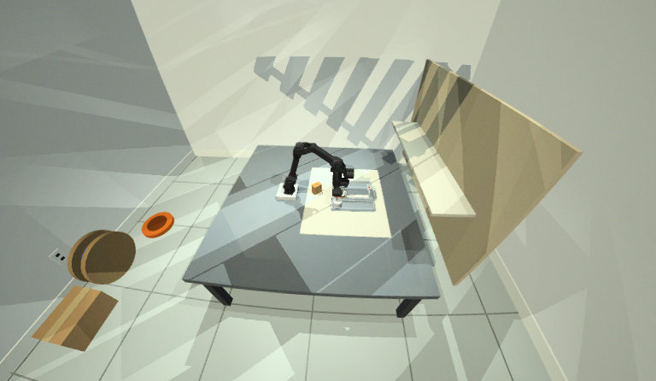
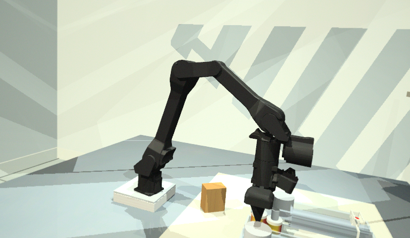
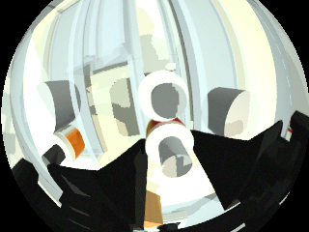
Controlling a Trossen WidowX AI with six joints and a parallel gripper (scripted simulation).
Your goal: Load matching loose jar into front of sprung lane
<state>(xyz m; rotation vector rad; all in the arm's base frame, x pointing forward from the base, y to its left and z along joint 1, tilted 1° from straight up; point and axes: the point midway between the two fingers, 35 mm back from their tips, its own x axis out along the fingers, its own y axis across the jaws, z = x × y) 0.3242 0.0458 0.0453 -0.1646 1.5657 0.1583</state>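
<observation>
My gripper tip is now 150 mm past the orange-brown block and 30 mm to the right of it. Round my gripper tip: pusher plate: 140 mm ahead, 60 mm to the left, 10 mm above.
</observation>
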